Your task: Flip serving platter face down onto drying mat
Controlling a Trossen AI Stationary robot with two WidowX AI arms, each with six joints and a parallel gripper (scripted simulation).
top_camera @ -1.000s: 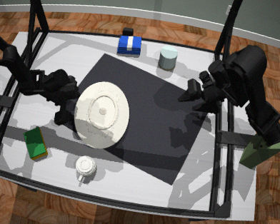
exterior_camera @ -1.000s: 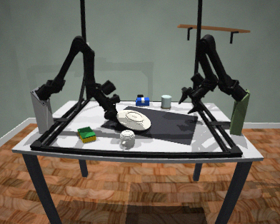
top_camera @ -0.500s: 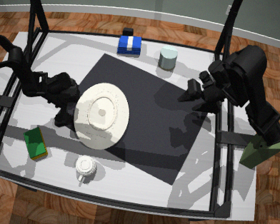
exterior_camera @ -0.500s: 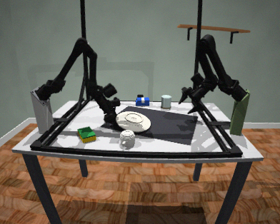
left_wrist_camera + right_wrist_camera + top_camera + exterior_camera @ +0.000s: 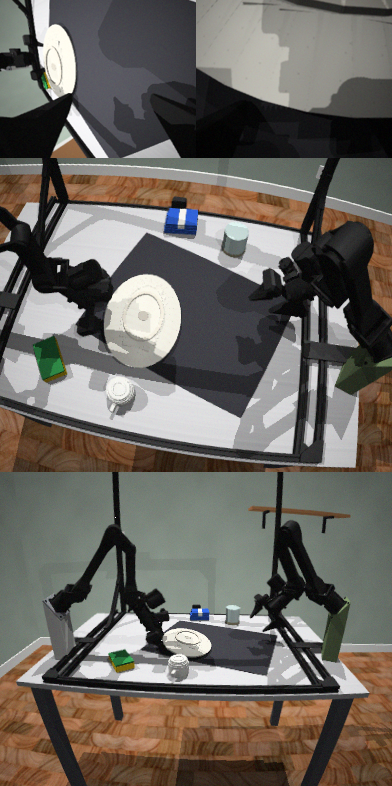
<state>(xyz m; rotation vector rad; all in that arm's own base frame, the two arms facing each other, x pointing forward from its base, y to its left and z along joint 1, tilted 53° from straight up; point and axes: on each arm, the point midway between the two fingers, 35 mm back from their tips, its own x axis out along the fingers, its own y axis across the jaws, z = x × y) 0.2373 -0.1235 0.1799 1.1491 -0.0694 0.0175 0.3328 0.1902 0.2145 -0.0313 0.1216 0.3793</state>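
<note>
Now: the cream serving platter 1 cm ahead of my right hand and 11 cm to the left of it. The rest, counted from my right hand: green sponge: 16 cm ahead, 13 cm to the right, 1 cm below; mug: 23 cm ahead, 9 cm to the left; dark drying mat: 3 cm behind, 23 cm to the left, 4 cm below.
</note>
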